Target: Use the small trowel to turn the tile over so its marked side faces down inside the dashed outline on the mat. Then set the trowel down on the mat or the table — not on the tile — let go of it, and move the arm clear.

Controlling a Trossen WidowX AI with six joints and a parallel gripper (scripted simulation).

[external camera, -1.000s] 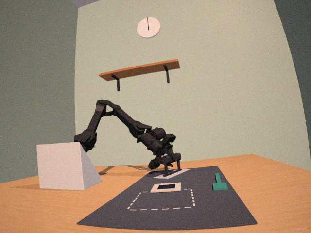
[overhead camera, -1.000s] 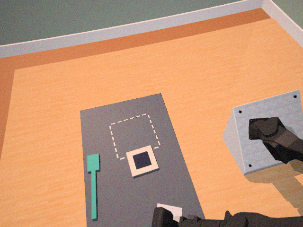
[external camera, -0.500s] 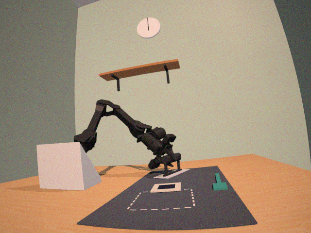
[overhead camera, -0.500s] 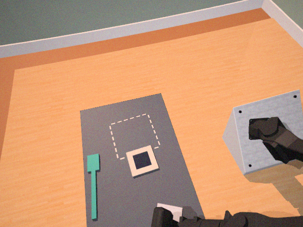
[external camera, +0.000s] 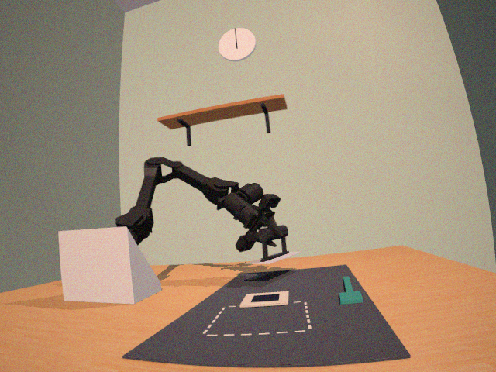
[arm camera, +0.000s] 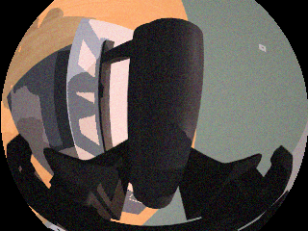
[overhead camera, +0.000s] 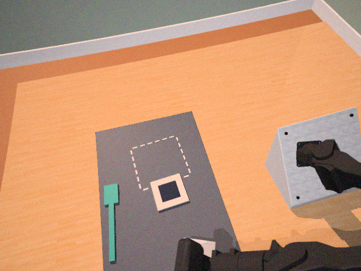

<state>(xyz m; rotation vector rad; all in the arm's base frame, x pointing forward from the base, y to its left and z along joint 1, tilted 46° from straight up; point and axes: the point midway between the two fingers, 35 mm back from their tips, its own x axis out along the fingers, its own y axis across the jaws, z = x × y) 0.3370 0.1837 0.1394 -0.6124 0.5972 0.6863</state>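
The grey mat is 30 mm ahead of my gripper tip, 190 mm to the right of it and 120 mm below it. Round my gripper tip: trowel: 180 mm ahead, 200 mm to the right, 100 mm below; tile: 10 mm ahead, 230 mm to the right, 100 mm below.
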